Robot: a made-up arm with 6 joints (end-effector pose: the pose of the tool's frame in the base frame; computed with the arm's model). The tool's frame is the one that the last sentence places.
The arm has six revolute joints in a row. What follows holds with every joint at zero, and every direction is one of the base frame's. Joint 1 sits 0.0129 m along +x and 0.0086 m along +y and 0.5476 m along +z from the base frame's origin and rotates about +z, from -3.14 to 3.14 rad. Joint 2 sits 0.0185 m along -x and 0.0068 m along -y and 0.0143 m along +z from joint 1 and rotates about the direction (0, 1, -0.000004), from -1.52 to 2.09 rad. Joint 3 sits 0.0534 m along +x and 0.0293 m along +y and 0.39 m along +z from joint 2 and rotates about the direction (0, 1, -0.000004), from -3.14 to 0.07 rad. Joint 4 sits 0.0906 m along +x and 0.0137 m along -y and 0.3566 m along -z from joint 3 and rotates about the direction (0, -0.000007, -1), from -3.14 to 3.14 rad. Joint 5 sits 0.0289 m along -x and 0.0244 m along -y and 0.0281 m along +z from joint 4 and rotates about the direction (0, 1, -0.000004), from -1.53 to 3.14 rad. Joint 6 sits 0.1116 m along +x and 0.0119 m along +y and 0.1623 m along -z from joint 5 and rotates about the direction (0, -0.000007, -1), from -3.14 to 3.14 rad. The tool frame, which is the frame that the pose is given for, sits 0.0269 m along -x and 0.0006 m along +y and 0.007 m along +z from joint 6; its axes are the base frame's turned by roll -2.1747, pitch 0.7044 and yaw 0.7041 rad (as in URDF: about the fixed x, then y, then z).
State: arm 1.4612 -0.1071 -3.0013 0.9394 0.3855 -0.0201
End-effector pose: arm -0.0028 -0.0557 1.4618 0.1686 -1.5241 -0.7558
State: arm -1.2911 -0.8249 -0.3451 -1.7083 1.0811 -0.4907
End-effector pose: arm -0.0324 -0.2372 0.8006 1.5293 -0.6391 -2.4212
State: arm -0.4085 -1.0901 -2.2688 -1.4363 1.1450 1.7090
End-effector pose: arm -0.4953 0.1080 1.2631 -0.8351 0.5628 -2.8846
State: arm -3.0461 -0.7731 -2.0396 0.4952 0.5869 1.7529
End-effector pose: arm 0.1762 -0.0052 1.3994 0.6870 -0.4938 2.2905
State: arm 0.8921 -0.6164 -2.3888 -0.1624 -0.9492 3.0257
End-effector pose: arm -0.2749 -0.3041 1.2510 1.3358 -1.3668 0.3788
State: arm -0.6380 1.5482 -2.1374 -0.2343 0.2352 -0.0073
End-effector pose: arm 0.6093 -0.4323 0.1635 -2.4919 0.0940 0.6633
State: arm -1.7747 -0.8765 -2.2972 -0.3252 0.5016 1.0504
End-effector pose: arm 0.1017 0.3695 1.3621 1.3602 -0.3810 1.7818
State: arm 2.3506 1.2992 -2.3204 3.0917 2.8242 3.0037
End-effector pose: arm -0.5127 0.4995 0.7527 0.3111 -0.4528 -1.3179
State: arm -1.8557 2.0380 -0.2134 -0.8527 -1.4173 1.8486
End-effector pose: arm 0.1230 -0.0603 0.2283 0.7089 1.4067 -0.6321
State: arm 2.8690 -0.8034 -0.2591 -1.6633 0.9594 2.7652
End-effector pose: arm -0.2093 0.1414 0.7015 -0.9096 -1.8434 0.4682
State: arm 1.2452 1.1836 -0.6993 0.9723 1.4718 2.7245
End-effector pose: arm -0.0847 0.1823 0.2385 1.1215 -2.1429 0.3356
